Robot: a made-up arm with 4 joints.
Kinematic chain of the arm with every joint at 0, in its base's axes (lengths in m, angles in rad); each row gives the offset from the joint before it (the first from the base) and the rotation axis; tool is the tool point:
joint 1: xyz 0 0 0.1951 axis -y
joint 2: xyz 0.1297 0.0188 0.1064 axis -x
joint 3: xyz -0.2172 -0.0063 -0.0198 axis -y
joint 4: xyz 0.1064 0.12 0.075 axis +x
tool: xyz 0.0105 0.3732 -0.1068
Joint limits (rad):
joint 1: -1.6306..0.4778
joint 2: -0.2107..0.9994
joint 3: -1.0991..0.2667
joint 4: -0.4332..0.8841
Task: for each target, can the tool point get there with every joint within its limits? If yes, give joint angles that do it. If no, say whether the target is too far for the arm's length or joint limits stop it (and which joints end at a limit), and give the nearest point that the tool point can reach.
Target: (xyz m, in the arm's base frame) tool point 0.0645 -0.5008 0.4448
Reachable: no: joint limits stop it (at a limit: joint 1, joint 2, joint 4) | nearest point -0.3451 0.0542 0.3776 | short by 0.693 m
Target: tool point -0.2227 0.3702 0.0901
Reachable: yes | joints -1.1733 0.6119 -0.4263 0.0309
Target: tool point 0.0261 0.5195 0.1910
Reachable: yes | joints -1.0833 0.3233 0.1504 0.2953
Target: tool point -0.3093 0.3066 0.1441
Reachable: yes | joints -1.3497 0.7433 -0.9846 0.0994
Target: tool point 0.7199 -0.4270 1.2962
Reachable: no: too far | nearest point 0.2680 0.3801 0.6050 | short by 1.155 m
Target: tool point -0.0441 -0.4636 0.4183
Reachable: no: joint limits stop it (at a limit: joint 1, joint 2, joint 4) | nearest point -0.3490 0.0497 0.3612 | short by 0.600 m
